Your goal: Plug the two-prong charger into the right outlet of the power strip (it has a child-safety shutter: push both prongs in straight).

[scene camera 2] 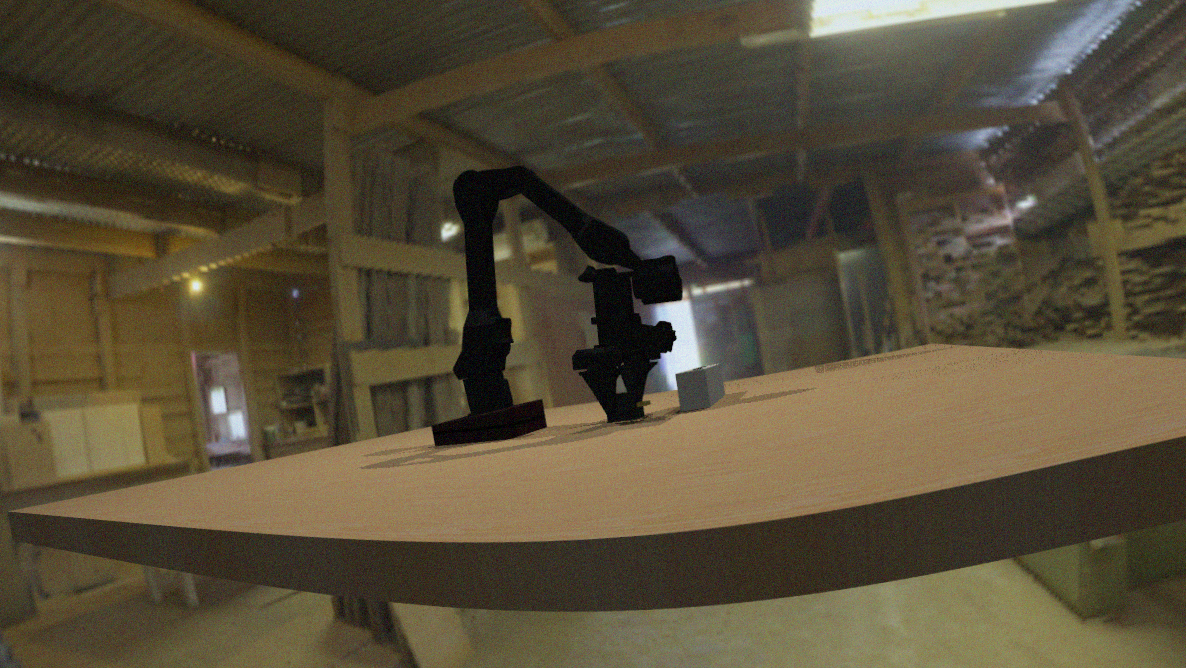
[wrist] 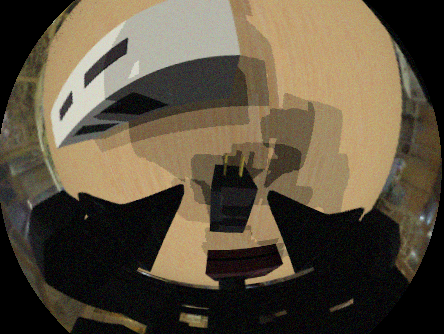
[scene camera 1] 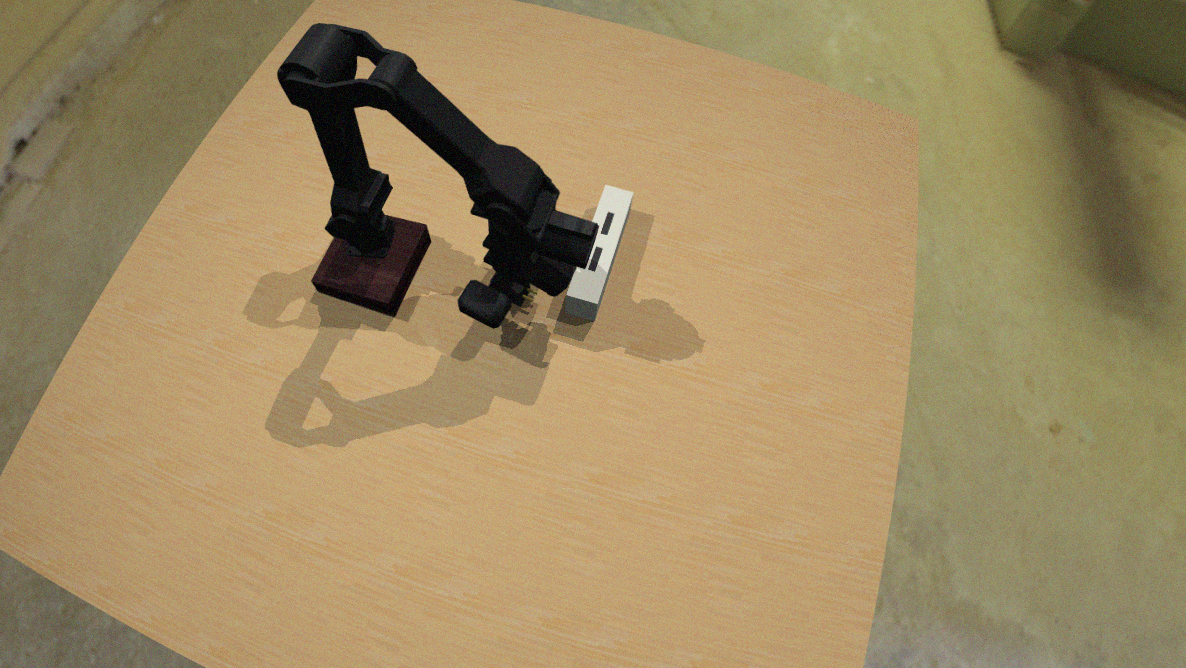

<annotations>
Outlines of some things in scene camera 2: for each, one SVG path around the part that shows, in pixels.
My gripper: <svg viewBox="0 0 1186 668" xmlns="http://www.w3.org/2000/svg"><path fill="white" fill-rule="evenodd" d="M671 322L659 321L656 326L642 324L641 316L639 316L639 313L634 313L634 307L632 306L596 310L596 317L591 318L591 324L597 324L599 345L594 345L592 349L577 350L572 356L573 370L587 369L587 371L578 372L579 376L583 377L608 417L616 416L616 381L620 374L627 392L641 391L642 397L644 397L648 373L658 364L658 362L650 362L650 360L661 359L660 353L672 352L673 342L677 339L675 336L676 331L672 329Z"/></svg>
A black two-prong charger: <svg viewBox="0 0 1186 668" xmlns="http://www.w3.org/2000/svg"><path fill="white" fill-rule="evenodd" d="M650 400L642 401L641 391L616 394L616 416L607 416L608 422L644 417L643 406L650 405Z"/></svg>
</annotations>
